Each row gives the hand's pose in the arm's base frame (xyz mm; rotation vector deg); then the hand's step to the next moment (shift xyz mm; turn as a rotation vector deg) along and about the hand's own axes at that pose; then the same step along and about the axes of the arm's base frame.
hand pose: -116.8 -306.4 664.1 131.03 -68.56 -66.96
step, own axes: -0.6 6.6 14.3 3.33 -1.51 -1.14
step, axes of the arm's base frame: -14.9 -2.2 -4.7 2.77 -1.83 -1.91
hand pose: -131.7 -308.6 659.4 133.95 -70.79 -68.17
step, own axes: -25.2 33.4 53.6 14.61 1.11 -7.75
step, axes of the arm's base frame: -67.6 7.2 -2.4 9.74 -13.18 -2.48
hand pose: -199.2 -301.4 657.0 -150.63 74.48 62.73
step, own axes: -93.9 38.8 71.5 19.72 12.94 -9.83
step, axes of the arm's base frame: -107.4 61.1 12.5 4.75 -25.10 -0.61
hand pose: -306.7 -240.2 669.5 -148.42 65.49 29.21
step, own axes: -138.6 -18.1 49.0 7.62 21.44 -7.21
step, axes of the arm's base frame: -83.8 121.2 15.4 -9.77 -21.74 1.25
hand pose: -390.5 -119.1 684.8 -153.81 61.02 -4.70
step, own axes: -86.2 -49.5 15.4 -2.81 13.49 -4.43
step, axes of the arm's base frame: -27.8 96.7 1.1 -11.69 -8.48 0.99
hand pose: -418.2 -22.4 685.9 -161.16 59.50 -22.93
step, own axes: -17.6 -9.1 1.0 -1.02 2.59 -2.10
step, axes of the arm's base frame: -6.9 18.4 -2.8 -2.95 -1.34 1.29
